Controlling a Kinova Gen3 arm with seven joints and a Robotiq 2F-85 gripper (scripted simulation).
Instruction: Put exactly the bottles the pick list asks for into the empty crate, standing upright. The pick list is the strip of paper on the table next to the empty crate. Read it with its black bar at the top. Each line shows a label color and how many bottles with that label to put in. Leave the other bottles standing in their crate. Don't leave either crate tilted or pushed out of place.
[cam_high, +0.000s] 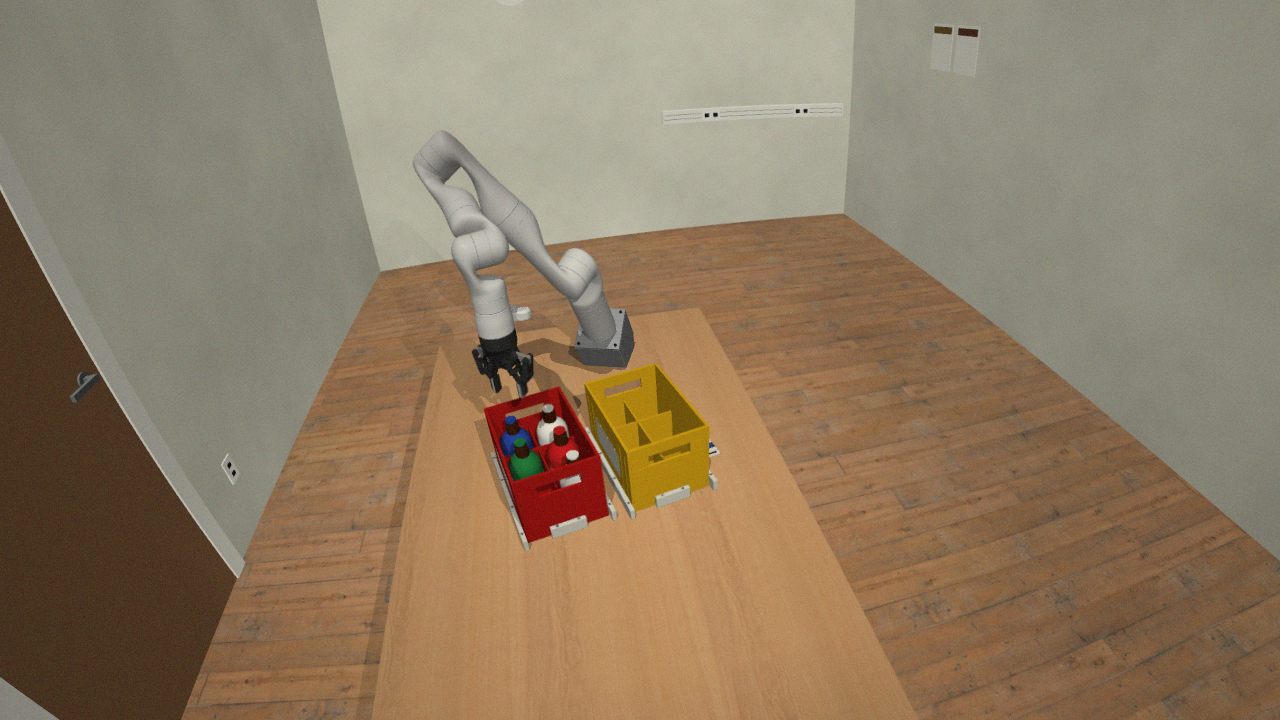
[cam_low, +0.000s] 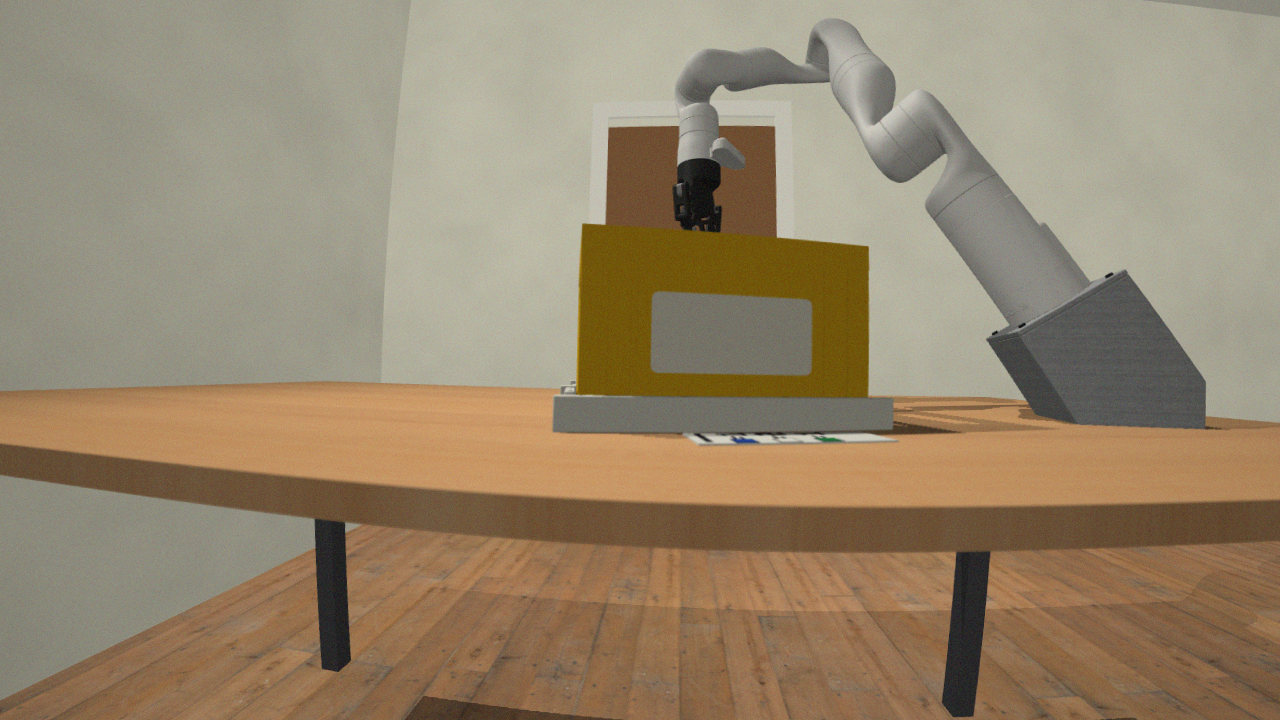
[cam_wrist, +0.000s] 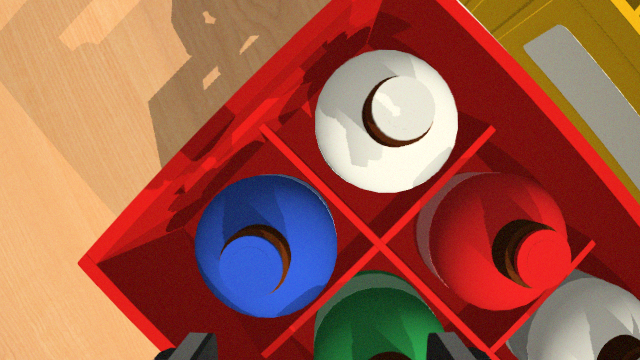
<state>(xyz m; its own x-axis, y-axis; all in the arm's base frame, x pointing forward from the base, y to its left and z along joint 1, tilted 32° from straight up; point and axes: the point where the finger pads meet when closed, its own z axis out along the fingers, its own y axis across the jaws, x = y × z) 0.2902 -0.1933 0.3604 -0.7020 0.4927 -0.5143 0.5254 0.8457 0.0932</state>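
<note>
Now: the blue bottle 18 cm below my hand, 3 cm behind it and 1 cm to the right of it. The rest, counted from my hand: red bottle 18 cm below, 9 cm to the left, 4 cm ahead; then red crate 18 cm below, 5 cm ahead, 4 cm to the left; then green bottle 18 cm below, 6 cm ahead.
</note>
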